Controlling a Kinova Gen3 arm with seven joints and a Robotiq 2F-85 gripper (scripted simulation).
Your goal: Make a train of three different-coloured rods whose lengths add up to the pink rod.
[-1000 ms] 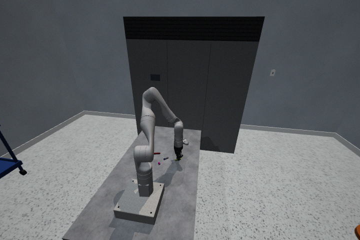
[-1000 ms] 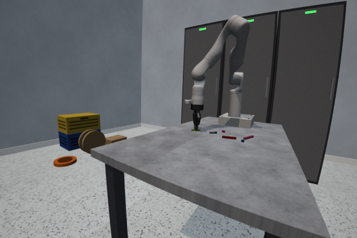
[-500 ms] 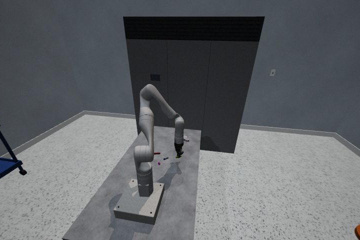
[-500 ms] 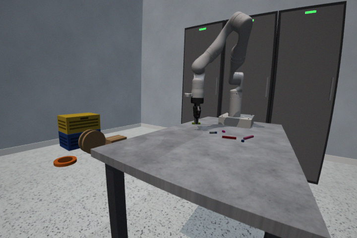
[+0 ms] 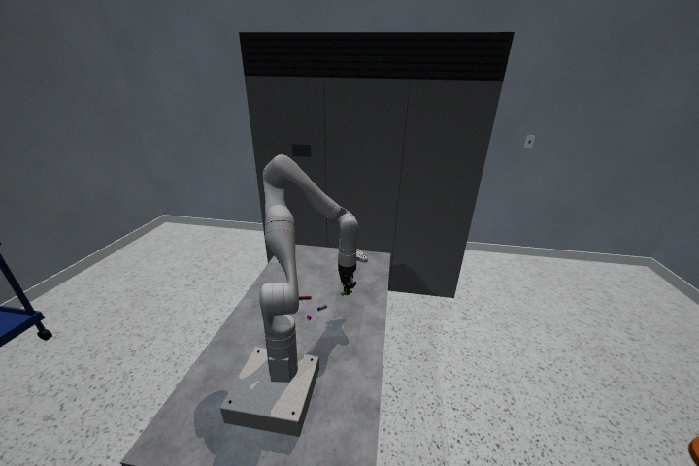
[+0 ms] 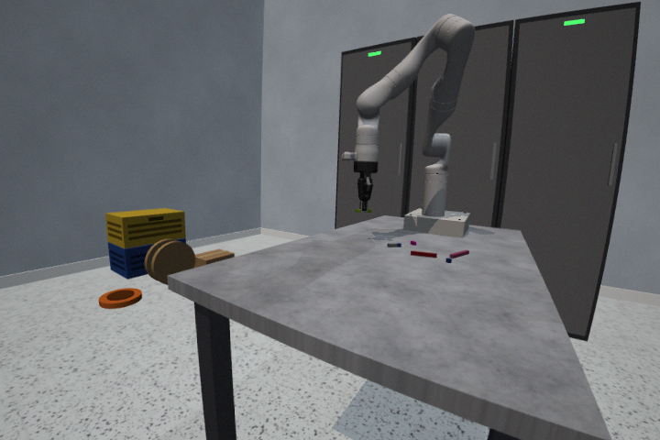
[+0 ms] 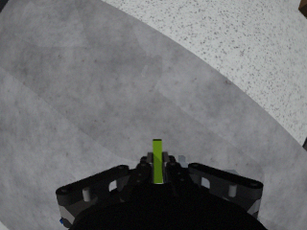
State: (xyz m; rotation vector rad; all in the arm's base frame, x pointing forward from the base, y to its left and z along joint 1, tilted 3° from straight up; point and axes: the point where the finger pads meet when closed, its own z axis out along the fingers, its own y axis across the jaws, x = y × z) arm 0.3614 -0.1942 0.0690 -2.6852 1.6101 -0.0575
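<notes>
The grey rod is 10 mm ahead of my hand, 100 mm to the left of it and 110 mm below it. Round my hand: magenta rod 50 mm behind, 160 mm to the left, 110 mm below; red rod 70 mm ahead, 200 mm to the left, 110 mm below; lime rod 10 mm below.
</notes>
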